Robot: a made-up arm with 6 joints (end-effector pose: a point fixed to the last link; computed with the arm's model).
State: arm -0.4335 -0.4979 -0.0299 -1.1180 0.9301 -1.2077
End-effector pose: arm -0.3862 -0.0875 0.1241 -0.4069 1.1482 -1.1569
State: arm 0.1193 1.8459 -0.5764 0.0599 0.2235 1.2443
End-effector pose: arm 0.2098 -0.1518 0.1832 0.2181 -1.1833 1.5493
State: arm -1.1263 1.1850 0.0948 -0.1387 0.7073 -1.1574
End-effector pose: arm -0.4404 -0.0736 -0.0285 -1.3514 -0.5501 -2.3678
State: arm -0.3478 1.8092 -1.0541 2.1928 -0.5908 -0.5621
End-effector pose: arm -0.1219 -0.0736 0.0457 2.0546 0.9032 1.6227
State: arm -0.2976 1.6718 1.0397 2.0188 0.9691 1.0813
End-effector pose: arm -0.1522 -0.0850 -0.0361 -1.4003 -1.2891 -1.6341
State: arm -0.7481 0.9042 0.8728 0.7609 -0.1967 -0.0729
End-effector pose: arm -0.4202 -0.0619 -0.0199 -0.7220 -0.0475 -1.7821
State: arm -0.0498 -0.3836 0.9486 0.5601 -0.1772 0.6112
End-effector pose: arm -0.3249 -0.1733 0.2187 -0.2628 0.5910 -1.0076
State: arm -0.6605 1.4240 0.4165 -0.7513 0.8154 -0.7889
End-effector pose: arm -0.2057 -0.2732 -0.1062 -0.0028 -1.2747 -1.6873
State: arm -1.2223 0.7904 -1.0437 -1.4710 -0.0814 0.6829
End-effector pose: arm -0.2413 -0.0319 -0.1226 1.4630 -0.0398 0.3994
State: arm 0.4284 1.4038 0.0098 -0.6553 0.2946 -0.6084
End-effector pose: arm 0.2698 -0.1580 0.0063 0.2236 -1.2833 0.1608
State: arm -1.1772 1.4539 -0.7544 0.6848 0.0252 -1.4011
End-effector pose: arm -0.3483 -0.0403 0.1185 2.6691 0.4167 1.1059
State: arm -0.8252 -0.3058 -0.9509 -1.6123 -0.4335 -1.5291
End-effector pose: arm -0.2584 0.0185 -0.0081 0.5264 -0.0964 0.2084
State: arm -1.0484 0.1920 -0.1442 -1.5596 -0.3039 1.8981
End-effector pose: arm -0.2612 0.0905 0.0061 2.8918 -0.8975 0.8220
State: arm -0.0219 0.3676 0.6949 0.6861 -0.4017 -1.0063
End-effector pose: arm -0.2066 -0.1961 0.1203 -1.6172 0.5291 -0.6055
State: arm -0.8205 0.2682 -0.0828 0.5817 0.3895 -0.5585
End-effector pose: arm -0.4188 -0.0786 0.1400 -1.4825 0.0821 -1.1654
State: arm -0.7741 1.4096 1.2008 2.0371 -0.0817 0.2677
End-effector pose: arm -0.2784 0.0057 0.0093 -0.8231 0.4541 -2.5349
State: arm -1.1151 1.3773 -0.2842 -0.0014 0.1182 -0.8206
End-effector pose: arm -0.4061 -0.1617 0.0935 -1.6819 -0.7518 -1.2081
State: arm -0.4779 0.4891 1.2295 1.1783 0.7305 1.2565
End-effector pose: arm -0.3828 -0.0096 0.0576 -0.8628 -0.6965 -1.4877
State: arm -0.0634 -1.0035 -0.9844 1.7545 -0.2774 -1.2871
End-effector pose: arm -0.0472 -0.0589 0.2419 -2.0958 -0.5254 1.2037
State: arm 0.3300 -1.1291 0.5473 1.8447 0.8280 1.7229
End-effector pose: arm 0.0443 -0.1056 0.3161 -0.6740 0.7811 0.5790
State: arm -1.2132 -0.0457 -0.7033 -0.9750 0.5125 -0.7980
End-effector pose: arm -0.4195 0.0148 -0.0401 0.1542 0.2716 -1.0345
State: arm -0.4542 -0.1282 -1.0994 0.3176 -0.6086 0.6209
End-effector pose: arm -0.1324 -0.1481 -0.0377 0.4486 0.8084 0.8844
